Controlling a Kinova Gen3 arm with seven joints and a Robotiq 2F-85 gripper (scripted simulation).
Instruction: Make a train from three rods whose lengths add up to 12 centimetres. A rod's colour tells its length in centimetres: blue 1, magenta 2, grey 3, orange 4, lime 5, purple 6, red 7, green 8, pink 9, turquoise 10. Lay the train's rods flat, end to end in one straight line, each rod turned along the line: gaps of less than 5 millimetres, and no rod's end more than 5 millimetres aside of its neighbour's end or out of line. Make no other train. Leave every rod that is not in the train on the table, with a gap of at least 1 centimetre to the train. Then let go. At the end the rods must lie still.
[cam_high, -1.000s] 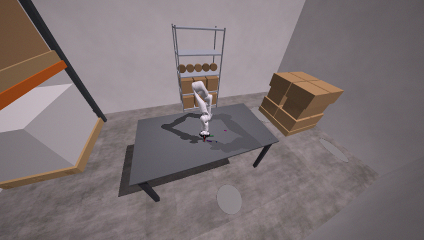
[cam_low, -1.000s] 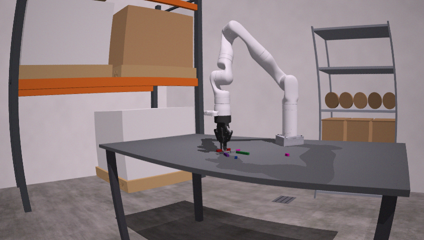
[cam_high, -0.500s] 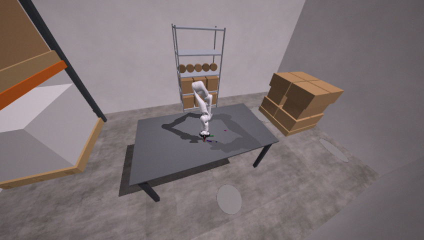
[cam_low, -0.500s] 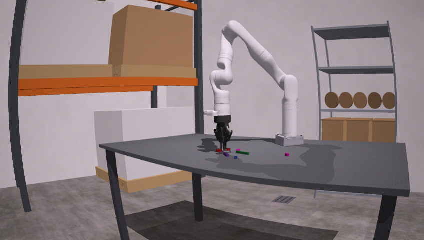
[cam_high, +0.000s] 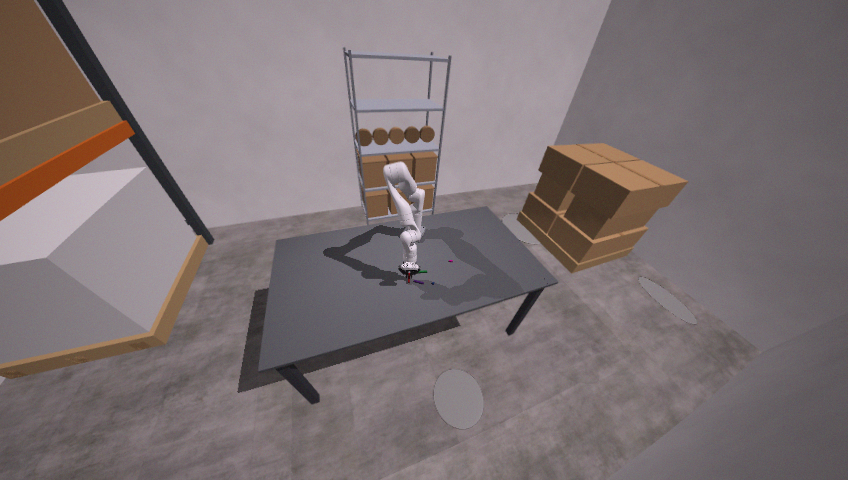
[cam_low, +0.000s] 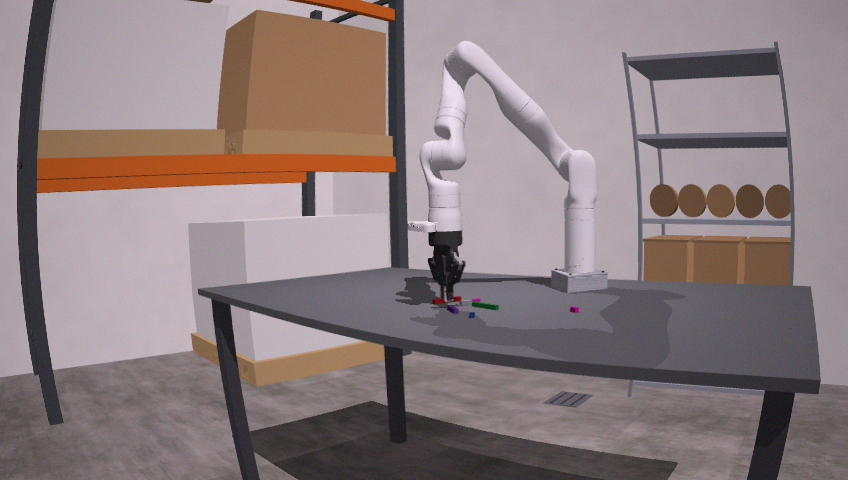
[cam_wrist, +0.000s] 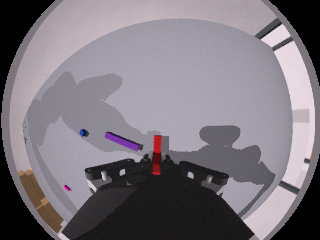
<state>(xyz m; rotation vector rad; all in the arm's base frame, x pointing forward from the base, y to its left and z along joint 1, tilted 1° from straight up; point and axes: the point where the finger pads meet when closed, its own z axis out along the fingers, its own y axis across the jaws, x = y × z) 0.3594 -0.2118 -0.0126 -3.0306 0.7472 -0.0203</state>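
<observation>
The red rod lies 2 cm below my hand. The rest, counted from my hand: purple rod (5 cm ahead, 4 cm to the left, 3 cm below); grey rod (5 cm behind, 3 cm below, 2 cm to the left); green rod (9 cm to the left, 3 cm below, 2 cm behind).
</observation>
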